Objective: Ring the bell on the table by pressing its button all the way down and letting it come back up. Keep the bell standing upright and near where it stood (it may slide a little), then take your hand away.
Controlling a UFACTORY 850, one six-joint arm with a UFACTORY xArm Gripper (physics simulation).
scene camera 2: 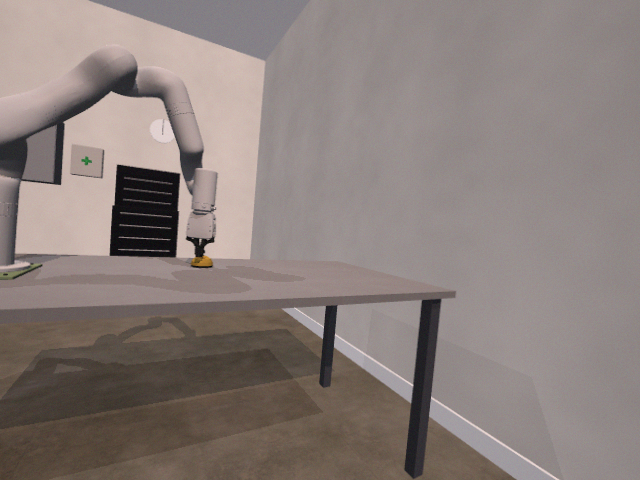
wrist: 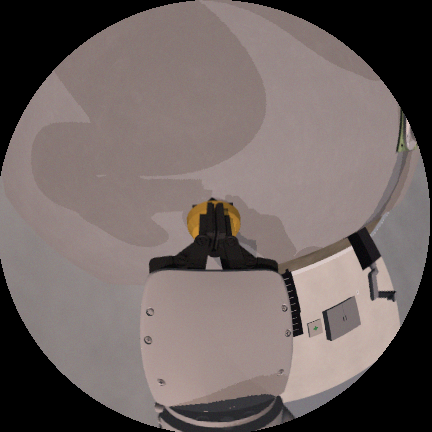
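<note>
A yellow-orange dome bell [scene camera 2: 202, 262] [wrist: 194, 220] stands upright on the grey table [scene camera 2: 330, 279] [wrist: 310, 150]. My gripper [scene camera 2: 200, 255] [wrist: 213, 211] is shut with nothing between its fingers and points straight down over the bell. In the scene view the fingertips reach the top of the dome. In the wrist view they cover the middle of the bell. The bell's button is hidden behind the fingers, so whether it is pressed down cannot be seen.
The robot's green base plate [scene camera 2: 32, 270] [wrist: 400, 137] is at the left of the table in the scene view. A black drawer cabinet [scene camera 2: 144, 219] stands behind the table. A grey wall [scene camera 2: 439, 155] is on the right.
</note>
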